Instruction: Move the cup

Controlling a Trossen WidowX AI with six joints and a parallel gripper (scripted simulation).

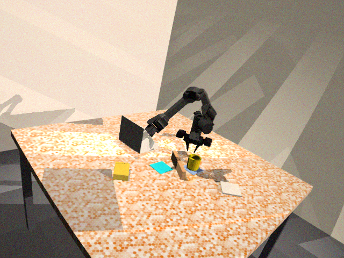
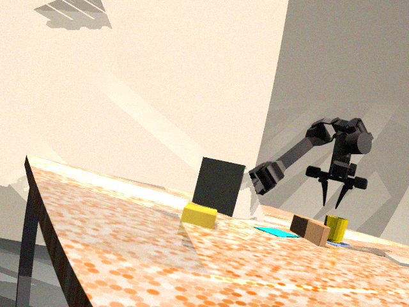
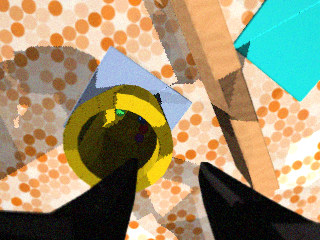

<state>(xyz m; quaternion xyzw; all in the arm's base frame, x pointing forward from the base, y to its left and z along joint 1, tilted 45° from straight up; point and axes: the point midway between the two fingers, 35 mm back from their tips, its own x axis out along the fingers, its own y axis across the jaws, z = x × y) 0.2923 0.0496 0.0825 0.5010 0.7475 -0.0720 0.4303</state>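
Now: gripper tip 6 cm above the yellow cup, 2 cm to the right of it and 2 cm short of it. Also, from my gripper tip: cyan pad 14 cm to the right, 10 cm below, 5 cm behind; wooden block 8 cm below, 6 cm to the right, 1 cm behind; light blue pad 10 cm below, 3 cm ahead, 2 cm to the left.
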